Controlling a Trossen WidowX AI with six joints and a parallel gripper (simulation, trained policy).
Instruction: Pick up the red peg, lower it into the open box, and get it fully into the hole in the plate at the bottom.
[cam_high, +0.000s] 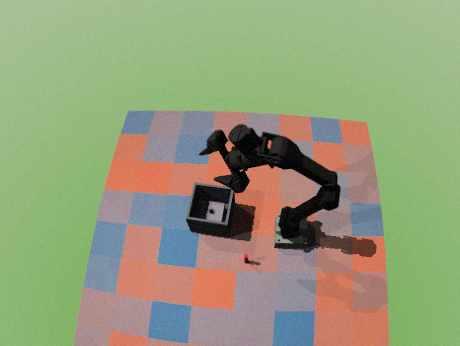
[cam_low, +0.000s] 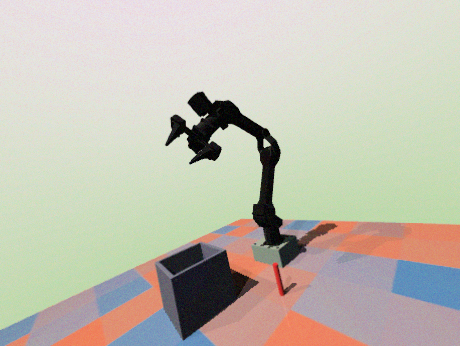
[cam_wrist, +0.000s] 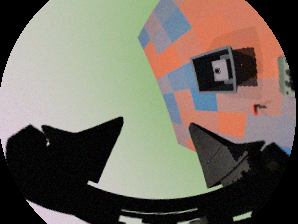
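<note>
My gripper tip is 40 cm above the red peg, 18 cm to the right of it and 11 cm past it. Also, from my gripper tip: pale grey plate 39 cm below, 3 cm to the right, 1 cm ahead.
</note>
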